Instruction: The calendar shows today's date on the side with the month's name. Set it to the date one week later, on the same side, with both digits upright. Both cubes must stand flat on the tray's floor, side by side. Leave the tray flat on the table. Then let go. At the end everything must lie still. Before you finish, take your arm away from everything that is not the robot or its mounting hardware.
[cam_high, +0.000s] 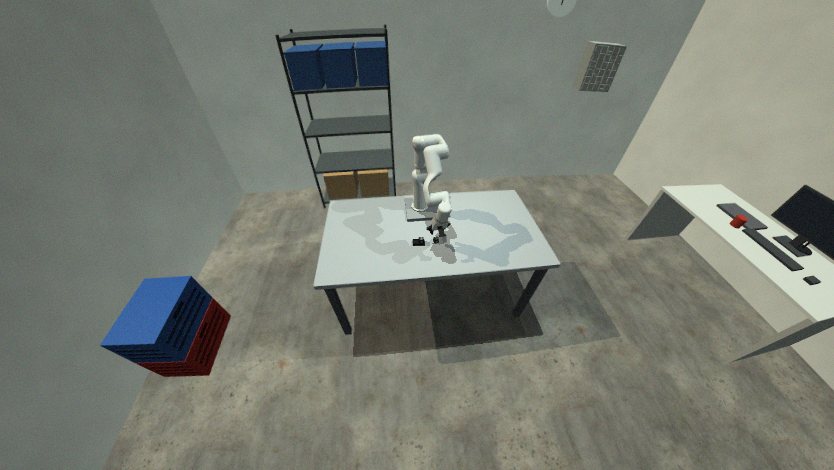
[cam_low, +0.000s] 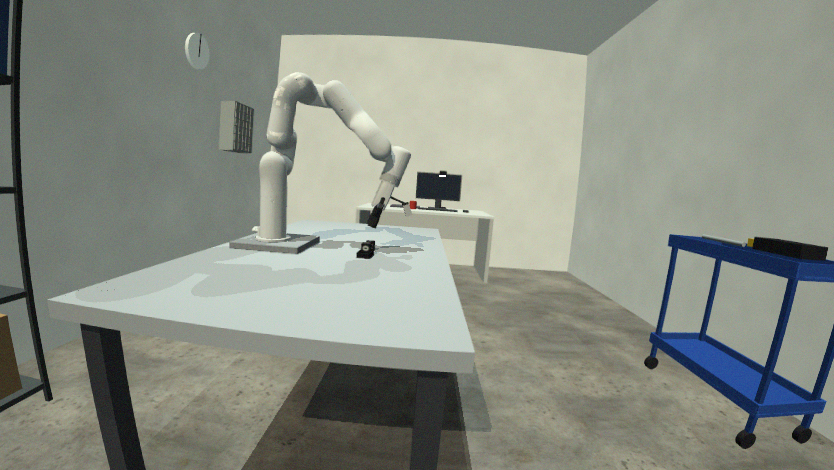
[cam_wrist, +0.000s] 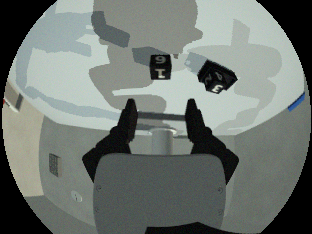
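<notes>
Right now my hand is 9 cm above the cube.
</notes>
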